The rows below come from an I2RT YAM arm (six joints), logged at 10 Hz.
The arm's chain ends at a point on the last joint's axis. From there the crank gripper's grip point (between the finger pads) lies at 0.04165 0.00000 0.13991 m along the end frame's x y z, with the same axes.
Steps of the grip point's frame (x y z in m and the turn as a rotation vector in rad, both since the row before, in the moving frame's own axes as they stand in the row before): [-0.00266, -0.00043, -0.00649, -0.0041, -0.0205, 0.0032]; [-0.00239, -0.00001, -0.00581, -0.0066, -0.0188, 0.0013]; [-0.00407, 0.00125, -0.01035, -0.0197, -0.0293, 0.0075]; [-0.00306, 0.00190, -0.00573, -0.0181, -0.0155, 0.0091]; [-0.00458, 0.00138, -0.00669, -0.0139, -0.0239, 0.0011]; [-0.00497, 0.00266, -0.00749, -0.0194, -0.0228, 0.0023]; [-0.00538, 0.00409, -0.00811, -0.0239, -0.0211, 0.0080]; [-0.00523, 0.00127, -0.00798, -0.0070, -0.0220, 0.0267]
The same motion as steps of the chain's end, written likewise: [0.00022, -0.00113, -0.00731, -0.0041, -0.0205, 0.0032]; [0.00025, -0.00099, -0.00657, -0.0066, -0.0188, 0.0013]; [0.00006, -0.00181, -0.01148, -0.0197, -0.0293, 0.0075]; [-0.00087, -0.00101, -0.00633, -0.0181, -0.0155, 0.0091]; [-0.00122, -0.00062, -0.00763, -0.0139, -0.0239, 0.0011]; [-0.00177, -0.00016, -0.00838, -0.0194, -0.0228, 0.0023]; [-0.00240, 0.00041, -0.00891, -0.0239, -0.0211, 0.0080]; [-0.00211, -0.00078, -0.00885, -0.0070, -0.0220, 0.0267]
